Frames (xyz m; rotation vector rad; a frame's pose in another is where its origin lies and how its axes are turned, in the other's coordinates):
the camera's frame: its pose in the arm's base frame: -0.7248 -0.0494 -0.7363 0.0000 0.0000 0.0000
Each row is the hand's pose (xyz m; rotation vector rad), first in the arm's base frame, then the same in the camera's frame.
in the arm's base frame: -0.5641 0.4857 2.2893 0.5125 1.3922 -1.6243
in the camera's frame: 0.1607 0.5351 3.0256 0.5125 1.3922 -1.6243
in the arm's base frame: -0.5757 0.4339 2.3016 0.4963 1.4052 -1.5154
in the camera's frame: 0.1491 0.4833 3.0379 0.4963 1.4052 -1.5154
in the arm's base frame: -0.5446 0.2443 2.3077 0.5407 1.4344 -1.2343
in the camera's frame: 0.1802 0.2937 3.0440 0.5407 1.4344 -1.2343
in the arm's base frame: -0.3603 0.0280 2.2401 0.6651 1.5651 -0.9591
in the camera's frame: 0.3645 0.0774 2.9764 0.6651 1.5651 -0.9591
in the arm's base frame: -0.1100 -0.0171 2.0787 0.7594 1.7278 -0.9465
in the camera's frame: 0.6148 0.0323 2.8150 0.7594 1.7278 -0.9465
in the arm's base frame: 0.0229 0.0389 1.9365 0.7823 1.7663 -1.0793
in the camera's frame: 0.7477 0.0883 2.6728 0.7823 1.7663 -1.0793
